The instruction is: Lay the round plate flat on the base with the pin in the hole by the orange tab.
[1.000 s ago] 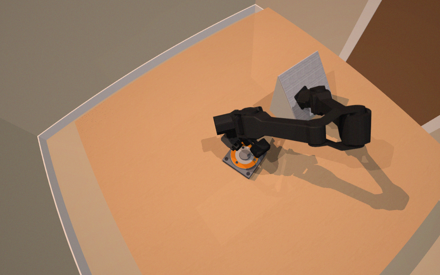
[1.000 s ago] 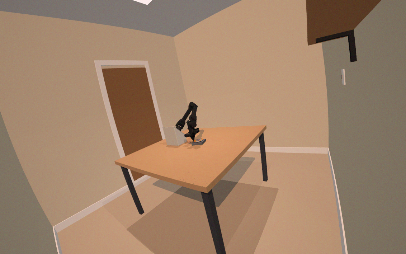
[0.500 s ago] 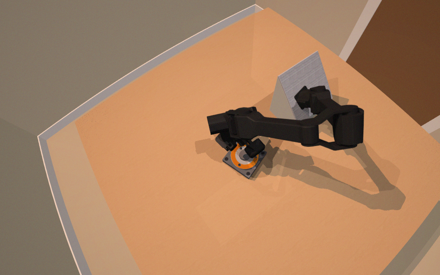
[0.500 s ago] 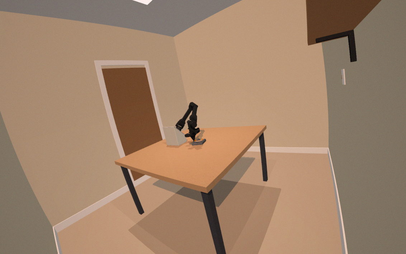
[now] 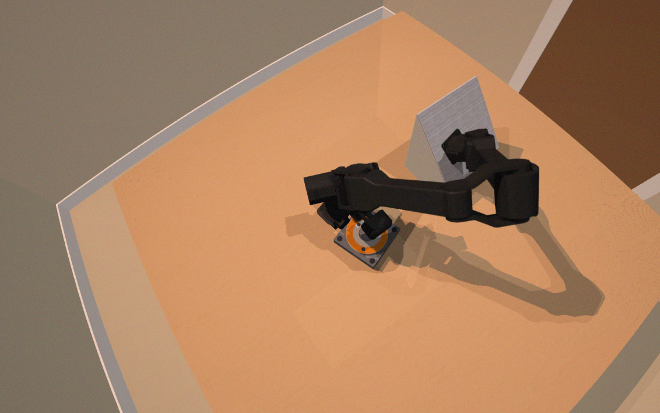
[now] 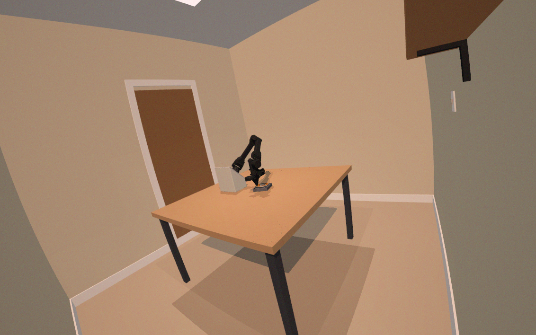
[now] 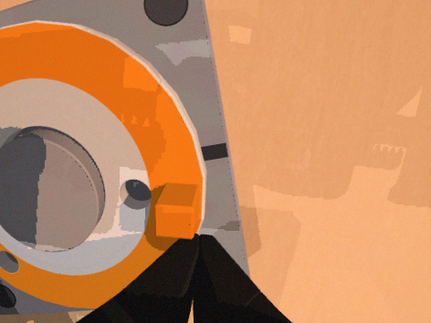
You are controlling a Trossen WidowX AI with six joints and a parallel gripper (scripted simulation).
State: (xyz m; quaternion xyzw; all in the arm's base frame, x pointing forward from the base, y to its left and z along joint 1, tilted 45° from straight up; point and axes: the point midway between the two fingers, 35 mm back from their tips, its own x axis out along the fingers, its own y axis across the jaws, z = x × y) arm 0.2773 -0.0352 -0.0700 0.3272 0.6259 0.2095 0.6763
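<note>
The orange round plate lies 3 cm to the left of my gripper tip, 1 cm below it and 1 cm ahead of it. Also, from my gripper tip: grey square base: 5 cm to the left, 2 cm below, 1 cm ahead.
</note>
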